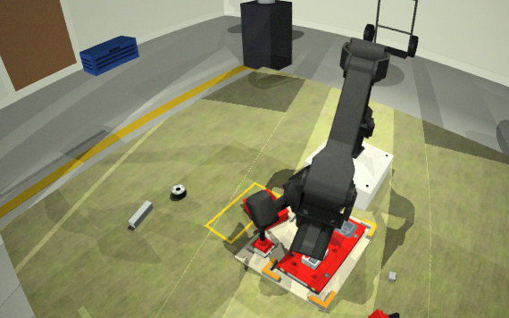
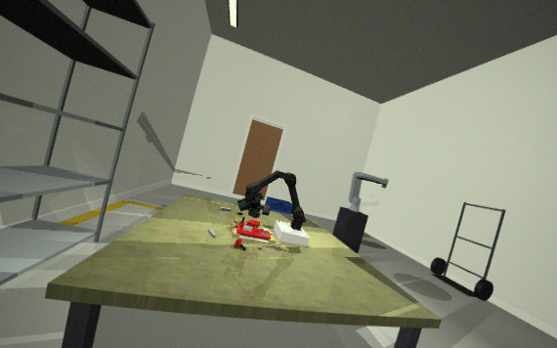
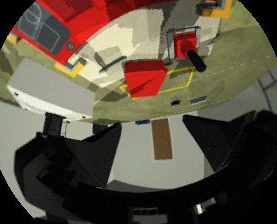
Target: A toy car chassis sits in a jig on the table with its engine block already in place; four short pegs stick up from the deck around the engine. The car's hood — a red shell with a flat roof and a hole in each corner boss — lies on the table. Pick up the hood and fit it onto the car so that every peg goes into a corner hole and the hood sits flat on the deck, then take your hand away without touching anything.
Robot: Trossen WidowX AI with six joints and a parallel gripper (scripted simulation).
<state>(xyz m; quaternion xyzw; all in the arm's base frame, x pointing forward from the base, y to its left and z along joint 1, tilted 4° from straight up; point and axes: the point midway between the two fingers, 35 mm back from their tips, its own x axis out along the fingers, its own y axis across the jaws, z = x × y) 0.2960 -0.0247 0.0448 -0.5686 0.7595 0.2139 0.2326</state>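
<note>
Now: gripper tip 10 mm past the red hood, 30 mm to the left of it and 90 mm above it. Round my gripper tip: white-grey engine block (40 mm ahead, 150 mm to the left, 80 mm below); black post (70 mm ahead, 30 mm to the left, 70 mm below); black ring (80 mm ahead, 240 mm to the right, 100 mm below).
</note>
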